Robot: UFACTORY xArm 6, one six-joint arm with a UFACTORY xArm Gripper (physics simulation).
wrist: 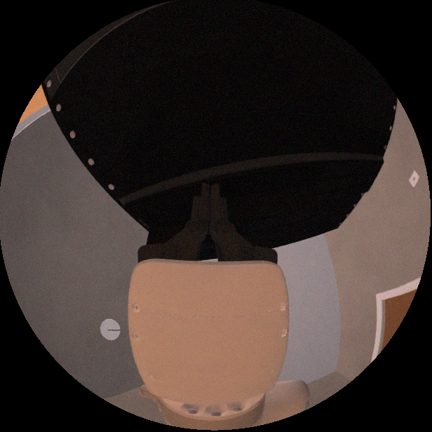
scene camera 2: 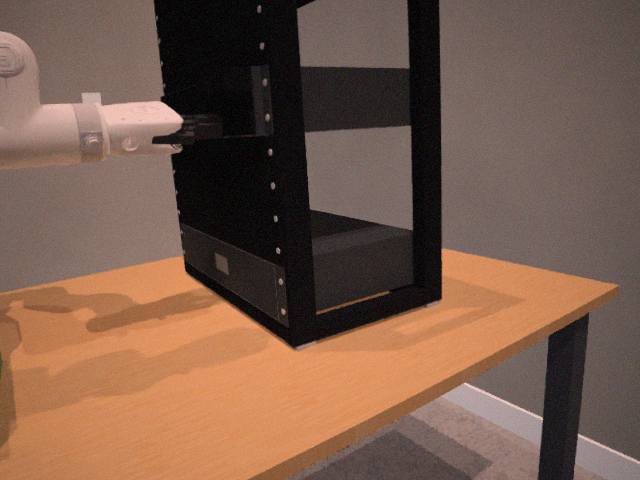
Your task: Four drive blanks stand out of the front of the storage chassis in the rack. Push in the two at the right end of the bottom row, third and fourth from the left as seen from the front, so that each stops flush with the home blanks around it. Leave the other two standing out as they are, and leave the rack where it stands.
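Frame: origin at the arm's base, x ahead, y left, z up, level; centimetres.
Where they show: gripper, between the fingertips: (scene camera 2: 220, 126).
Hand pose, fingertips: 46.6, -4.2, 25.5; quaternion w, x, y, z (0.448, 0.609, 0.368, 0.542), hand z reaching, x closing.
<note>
After its pixels a point has its place, as x, y, z.
The black rack (scene camera 2: 426, 180) @(71.3, -23.4, 15.2) (wrist: 85, 140) stands upright on the table. The storage chassis (scene camera 2: 356, 98) @(61.3, -18.3, 28.2) (wrist: 260, 164) is fixed in it at gripper height; in the wrist view its long edge strip crosses just beyond the fingertips. The chassis front is in deep shade, so the separate drive blanks, and which stand out or sit flush, cannot be told apart. My gripper (scene camera 2: 221, 127) @(46.6, -4.2, 25.5) (wrist: 209, 193) is shut and empty. Its fingertips point at the chassis front and overlap it in both views; whether they touch a blank is hidden by the dark.
A lower unit (scene camera 2: 253, 276) @(48.0, -7.2, 2.3) with a pale label fills the rack's bottom. Bolt heads line the rack's front posts. The wooden table (scene camera 2: 206, 413) @(29.3, -22.3, -6.3) (wrist: 33, 106) extends in front of and beside the rack, with its edge at the right. A grey wall (scene camera 2: 516, 129) stands behind.
</note>
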